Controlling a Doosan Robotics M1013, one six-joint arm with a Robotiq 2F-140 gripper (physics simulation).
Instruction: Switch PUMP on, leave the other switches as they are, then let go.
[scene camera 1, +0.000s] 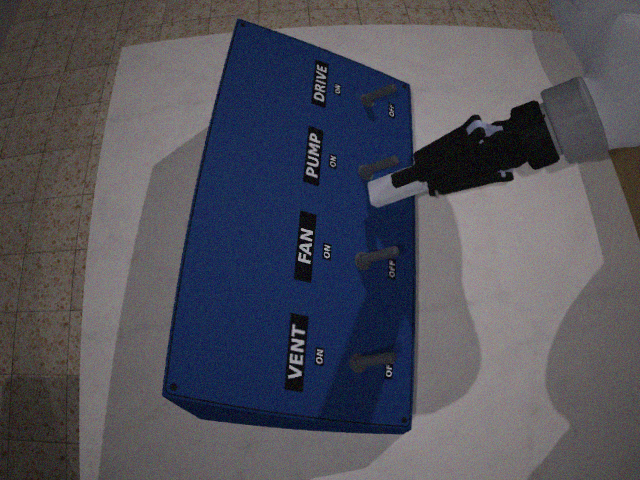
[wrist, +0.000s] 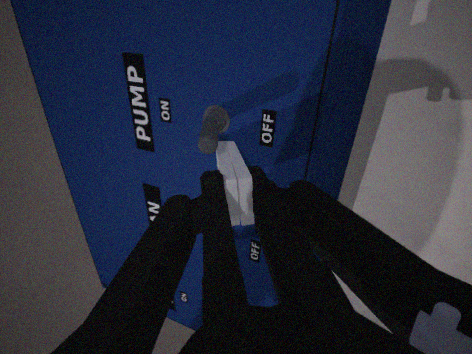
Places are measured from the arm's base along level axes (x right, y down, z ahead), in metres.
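Pixels of known places: gripper, fingertip midpoint: (scene camera 1: 372, 195) (wrist: 225, 159).
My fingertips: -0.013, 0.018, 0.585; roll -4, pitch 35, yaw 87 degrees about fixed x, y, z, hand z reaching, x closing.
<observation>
Behind a point stands the place of what it marks, as x, y, z.
The blue panel (scene camera 1: 248, 206) {-0.062, -0.047, 0.727} (wrist: 200, 30) {0.078, 0.010, 0.597} carries the PUMP switch lever (scene camera 1: 381, 166) {0.012, -0.008, 0.575} (wrist: 212, 131) {0.021, -0.010, 0.563}, beside the PUMP label (scene camera 1: 313, 156) {0.022, -0.016, 0.656} (wrist: 138, 102) {0.027, -0.016, 0.656}. In the scene view this lever slants toward its OFF side, much like the others. My gripper (scene camera 1: 376, 193) {-0.013, 0.018, 0.585} (wrist: 225, 159) {-0.013, 0.018, 0.585} is shut and empty. Its pale fingertips are close to the lever, on its OFF side in the wrist view; I cannot tell if they touch it. The PUMP OFF label (wrist: 267, 128) {0.015, 0.032, 0.555} shows in the wrist view.
The DRIVE lever (scene camera 1: 379, 95) {0.131, -0.004, 0.566}, FAN lever (scene camera 1: 378, 257) {-0.107, -0.008, 0.587} and VENT lever (scene camera 1: 373, 360) {-0.224, -0.009, 0.599} all slant toward OFF. DRIVE stands on one side of PUMP, FAN on the other. The panel lies on a pale table (scene camera 1: 516, 268) {-0.079, 0.108, 0.373}. Shadows fall across both.
</observation>
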